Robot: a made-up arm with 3 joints. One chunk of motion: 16 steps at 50 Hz.
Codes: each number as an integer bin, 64 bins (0 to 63) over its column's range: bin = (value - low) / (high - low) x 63, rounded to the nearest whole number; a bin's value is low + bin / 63 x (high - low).
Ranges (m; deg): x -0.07..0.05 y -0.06..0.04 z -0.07..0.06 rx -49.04..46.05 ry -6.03..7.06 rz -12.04..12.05
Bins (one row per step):
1: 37 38 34 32 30 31
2: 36 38 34 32 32 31
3: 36 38 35 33 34 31
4: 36 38 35 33 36 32
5: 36 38 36 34 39 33
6: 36 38 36 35 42 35
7: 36 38 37 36 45 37
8: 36 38 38 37 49 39
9: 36 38 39 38 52 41
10: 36 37 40 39 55 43
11: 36 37 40 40 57 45
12: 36 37 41 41 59 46
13: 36 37 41 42 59 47
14: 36 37 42 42 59 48
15: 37 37 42 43 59 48
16: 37 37 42 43 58 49
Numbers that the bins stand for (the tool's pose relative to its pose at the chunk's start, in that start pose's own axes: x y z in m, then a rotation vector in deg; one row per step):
1: 0.0005 0.0003 0.0002 -0.74 0.20 -0.19
2: -0.0014 0.0003 0.0002 -0.74 0.62 -0.19
3: -0.0014 0.0003 0.0022 0.77 1.03 -0.19
4: -0.0014 0.0003 0.0022 0.77 1.45 0.20
5: -0.0014 0.0003 0.0043 2.28 2.07 0.58
6: -0.0014 0.0003 0.0043 3.79 2.70 1.34
7: -0.0014 0.0003 0.0063 5.30 3.32 2.11
8: -0.0014 0.0003 0.0084 6.81 4.15 2.87
9: -0.0014 0.0003 0.0105 8.32 4.77 3.64
10: -0.0014 -0.0013 0.0125 9.83 5.40 4.40
11: -0.0014 -0.0013 0.0125 11.33 5.81 5.17
12: -0.0014 -0.0013 0.0146 12.84 6.23 5.55
13: -0.0014 -0.0013 0.0146 14.35 6.23 5.93
14: -0.0014 -0.0013 0.0167 14.35 6.23 6.31
15: 0.0005 -0.0013 0.0167 15.86 6.23 6.31
16: 0.0005 -0.0013 0.0167 15.86 6.02 6.70

